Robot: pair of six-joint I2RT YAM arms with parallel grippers.
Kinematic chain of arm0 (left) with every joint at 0, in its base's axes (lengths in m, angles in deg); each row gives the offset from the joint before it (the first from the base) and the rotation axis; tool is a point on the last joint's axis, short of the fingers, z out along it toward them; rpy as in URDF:
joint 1: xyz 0 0 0.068 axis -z
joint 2: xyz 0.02 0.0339 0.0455 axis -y
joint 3: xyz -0.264 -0.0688 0 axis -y
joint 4: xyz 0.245 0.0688 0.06 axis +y
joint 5: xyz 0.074 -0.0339 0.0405 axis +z
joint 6: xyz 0.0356 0 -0.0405 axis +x
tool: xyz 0 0 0 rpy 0 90 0
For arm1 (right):
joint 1: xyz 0 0 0.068 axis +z
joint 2: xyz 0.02 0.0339 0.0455 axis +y
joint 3: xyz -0.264 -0.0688 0 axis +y
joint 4: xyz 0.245 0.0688 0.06 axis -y
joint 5: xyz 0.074 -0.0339 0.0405 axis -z
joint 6: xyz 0.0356 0 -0.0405 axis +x
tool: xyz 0 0 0 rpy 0 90 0
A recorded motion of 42 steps. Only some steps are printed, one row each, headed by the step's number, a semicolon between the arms.
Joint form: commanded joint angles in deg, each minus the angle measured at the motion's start. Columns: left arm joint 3, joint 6, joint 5, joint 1, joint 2, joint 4; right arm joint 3, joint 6, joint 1, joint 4, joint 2, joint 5.
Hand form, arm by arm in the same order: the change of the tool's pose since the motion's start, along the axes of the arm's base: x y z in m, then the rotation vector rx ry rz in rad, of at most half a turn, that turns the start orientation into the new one. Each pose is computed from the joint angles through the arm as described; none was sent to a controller.
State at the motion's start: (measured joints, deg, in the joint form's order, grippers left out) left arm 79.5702 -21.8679 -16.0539 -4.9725 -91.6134 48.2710; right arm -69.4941 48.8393 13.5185 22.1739 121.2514 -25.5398
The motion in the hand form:
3: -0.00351 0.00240 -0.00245 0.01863 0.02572 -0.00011; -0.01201 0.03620 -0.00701 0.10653 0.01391 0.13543
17: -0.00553 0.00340 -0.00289 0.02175 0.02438 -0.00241; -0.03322 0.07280 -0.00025 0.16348 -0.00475 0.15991
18: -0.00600 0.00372 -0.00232 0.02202 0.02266 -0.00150; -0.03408 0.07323 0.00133 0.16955 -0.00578 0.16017
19: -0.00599 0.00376 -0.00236 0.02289 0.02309 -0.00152; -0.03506 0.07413 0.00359 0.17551 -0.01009 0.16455
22: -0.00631 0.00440 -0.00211 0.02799 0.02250 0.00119; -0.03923 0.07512 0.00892 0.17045 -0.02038 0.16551
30: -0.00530 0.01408 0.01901 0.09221 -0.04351 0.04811; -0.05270 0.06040 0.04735 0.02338 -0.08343 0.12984
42: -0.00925 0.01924 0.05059 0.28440 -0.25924 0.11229; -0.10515 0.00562 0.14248 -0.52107 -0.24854 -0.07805
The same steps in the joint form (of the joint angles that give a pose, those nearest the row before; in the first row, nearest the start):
3: -0.36 0.95 0.86 -0.38 0.16 1.43; 1.13 4.34 4.47 5.59 1.50 -5.77
17: -0.89 1.35 0.85 -0.59 0.58 1.34; 3.82 9.30 10.04 11.32 0.02 -3.07
18: -0.91 1.36 0.85 -0.65 0.71 1.35; 4.00 9.66 10.13 11.57 -0.26 -3.11
19: -0.90 1.39 0.89 -0.65 0.70 1.37; 4.14 9.87 10.28 11.84 -0.59 -3.28
22: -0.92 1.47 1.18 -0.74 0.78 1.39; 4.90 9.53 10.65 11.58 -1.91 -2.76
30: 2.24 2.00 4.66 -2.03 1.63 1.31; 6.28 1.01 9.96 0.68 -10.97 2.35
42: 1.65 5.41 14.32 -1.97 6.18 -7.89; 7.16 -22.94 7.59 -26.96 -33.98 26.88

